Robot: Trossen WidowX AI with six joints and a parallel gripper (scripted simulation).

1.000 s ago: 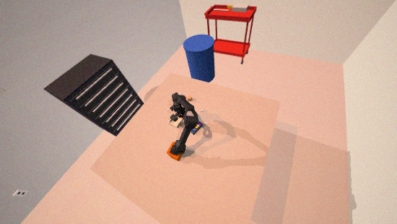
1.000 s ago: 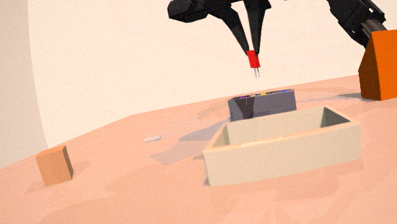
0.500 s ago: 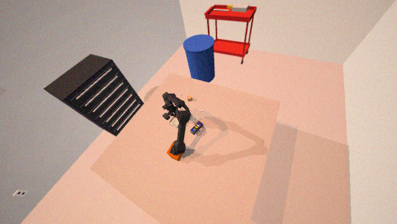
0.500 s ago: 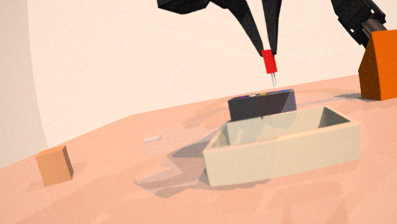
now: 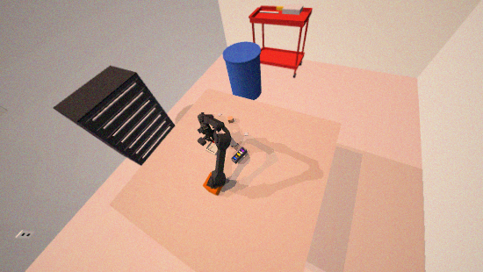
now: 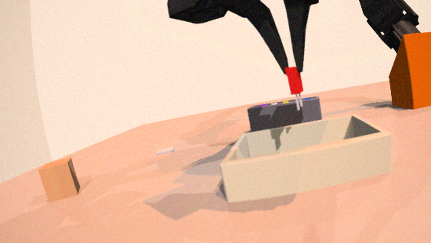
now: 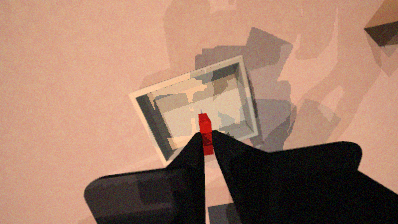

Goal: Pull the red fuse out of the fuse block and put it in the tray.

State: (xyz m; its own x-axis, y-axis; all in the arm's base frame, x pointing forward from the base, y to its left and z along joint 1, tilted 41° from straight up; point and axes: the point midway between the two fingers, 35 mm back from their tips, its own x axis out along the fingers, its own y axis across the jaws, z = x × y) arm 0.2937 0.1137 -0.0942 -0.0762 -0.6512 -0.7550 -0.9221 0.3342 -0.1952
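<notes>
Right now the red fuse is 10 mm below my gripper tip. Also, from my gripper tip: blue fuse (200 mm to the right, 60 mm below, 60 mm behind); cream tray (80 mm below); yellow fuse (220 mm to the right, 60 mm below, 30 mm behind).
</notes>
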